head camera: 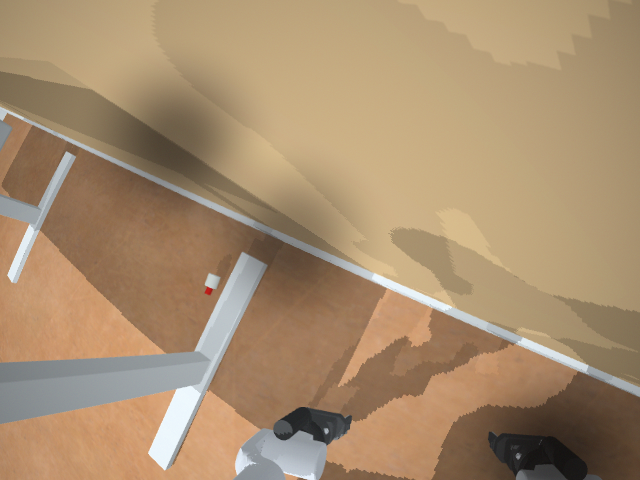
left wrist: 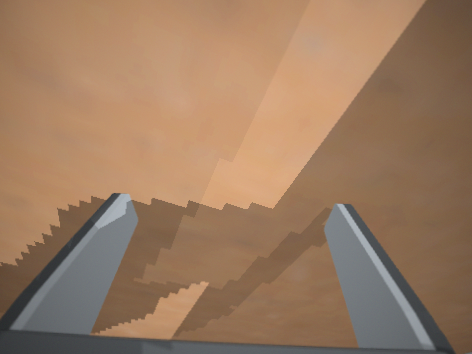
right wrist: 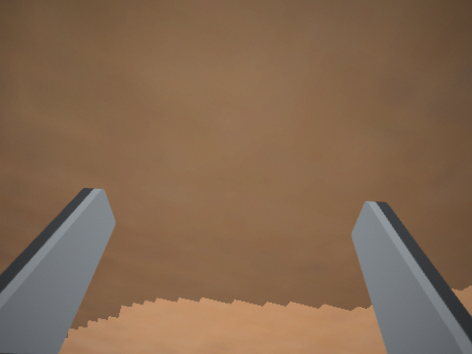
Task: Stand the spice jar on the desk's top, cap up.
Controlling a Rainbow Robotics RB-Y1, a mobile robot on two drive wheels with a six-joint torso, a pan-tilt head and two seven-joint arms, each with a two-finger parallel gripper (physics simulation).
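Frame: origin at the robot's base, x ahead, y right, z down, level; centimetres.
Seen in the pictures: left gripper, fingertip midpoint: (head camera: pixel 328 415) (left wrist: pixel 231 211); right gripper, fingertip midpoint: (head camera: pixel 514 437) (right wrist: pixel 233 211).
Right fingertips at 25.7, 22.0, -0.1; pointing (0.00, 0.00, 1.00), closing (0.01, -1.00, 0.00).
A point is followed by its place in that frame, as x, y, z.
The spice jar (head camera: pixel 211 281) {55.9, -58.3, -3.5}, small and white with a red cap, lies on its side on the brown floor in the head view, with its cap toward the bottom of the picture. It is close to the left of a long white foot bar. My left gripper (head camera: pixel 349 422) (left wrist: pixel 231 211) {25.7, -21.5, -0.1} is open and empty, to the right of and below the jar in the head view. My right gripper (head camera: pixel 491 439) (right wrist: pixel 233 211) {25.7, 22.0, -0.1} is open and empty, farther right. The jar does not show in either wrist view. The desk's top cannot be made out in these frames.
A pale foot bar (head camera: pixel 227 315) with a grey beam (head camera: pixel 103 379) {32.6, -56.1, -36.9} stands between the jar and my left gripper in the head view. A second foot bar (head camera: pixel 54 191) {89.4, -165.8, -1.9} is at the far left. A white baseboard (head camera: pixel 320 256) {64.1, -25.6, -7.2} edges the tan wall (head camera: pixel 361 129) {57.7, -4.6, -68.4} beyond the floor.
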